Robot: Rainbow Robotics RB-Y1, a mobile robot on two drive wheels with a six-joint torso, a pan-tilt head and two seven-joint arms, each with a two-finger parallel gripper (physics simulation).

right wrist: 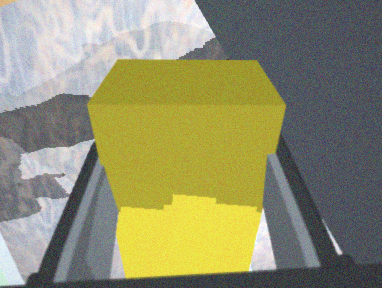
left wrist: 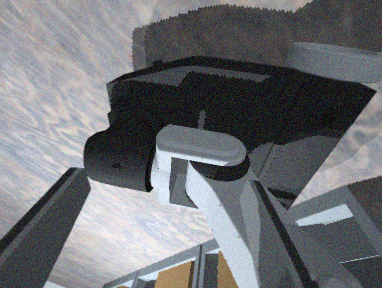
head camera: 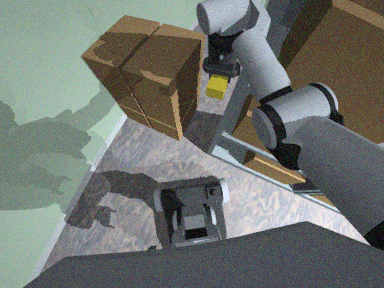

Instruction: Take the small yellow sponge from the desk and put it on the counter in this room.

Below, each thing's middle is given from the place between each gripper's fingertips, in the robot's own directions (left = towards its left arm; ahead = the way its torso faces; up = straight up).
My right gripper is now 2 cm past the yellow sponge (right wrist: 184, 143) and 1 cm to the right of it.
I see my left gripper 67 cm short of the yellow sponge, 41 cm below it and 39 cm to the left of it.
